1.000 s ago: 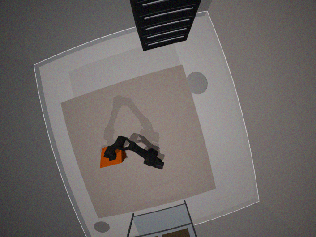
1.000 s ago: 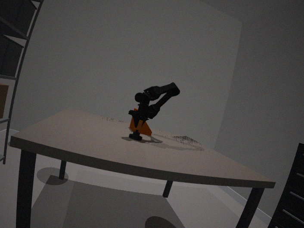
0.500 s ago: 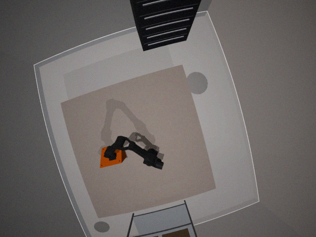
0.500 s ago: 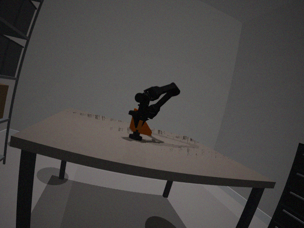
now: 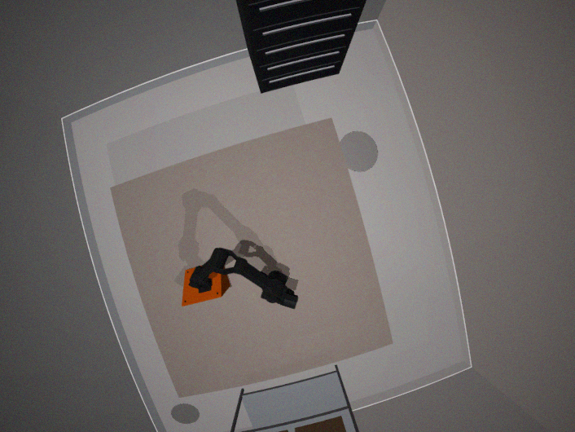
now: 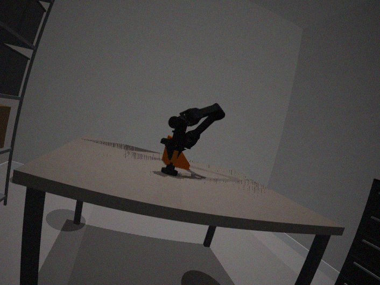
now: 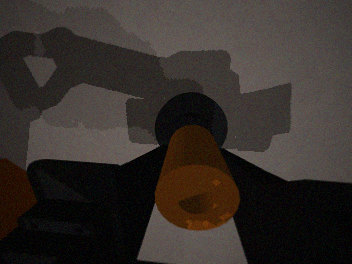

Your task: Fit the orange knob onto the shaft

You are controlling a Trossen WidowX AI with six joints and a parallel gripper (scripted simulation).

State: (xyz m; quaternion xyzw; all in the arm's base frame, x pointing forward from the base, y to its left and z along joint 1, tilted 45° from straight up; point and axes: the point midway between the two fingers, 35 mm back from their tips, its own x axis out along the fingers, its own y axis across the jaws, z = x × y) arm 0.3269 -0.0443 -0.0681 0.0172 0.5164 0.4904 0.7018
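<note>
Now: the orange knob 20 mm above my gripper tip. Also, from my gripper tip: round dark pedestal: 40 mm below.
</note>
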